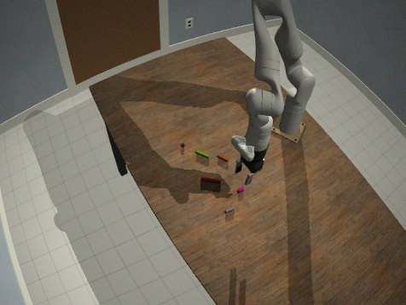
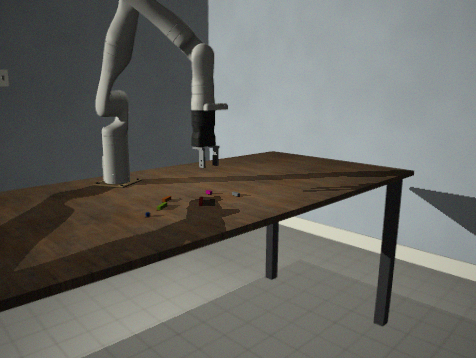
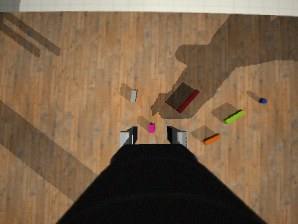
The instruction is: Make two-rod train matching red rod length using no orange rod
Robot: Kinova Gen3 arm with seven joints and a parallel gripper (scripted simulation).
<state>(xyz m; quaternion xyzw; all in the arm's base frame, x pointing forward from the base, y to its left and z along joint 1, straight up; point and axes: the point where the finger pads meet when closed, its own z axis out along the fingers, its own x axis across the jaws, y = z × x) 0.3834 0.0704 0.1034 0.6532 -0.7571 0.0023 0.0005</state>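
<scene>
My hand is 10 mm past the lime rod, 210 mm to the left of it and 100 mm above it. Also, from my hand: magenta rod 100 mm below; grey rod 80 mm ahead, 30 mm to the left, 100 mm below; red rod 50 mm ahead, 100 mm to the right, 100 mm below.
</scene>
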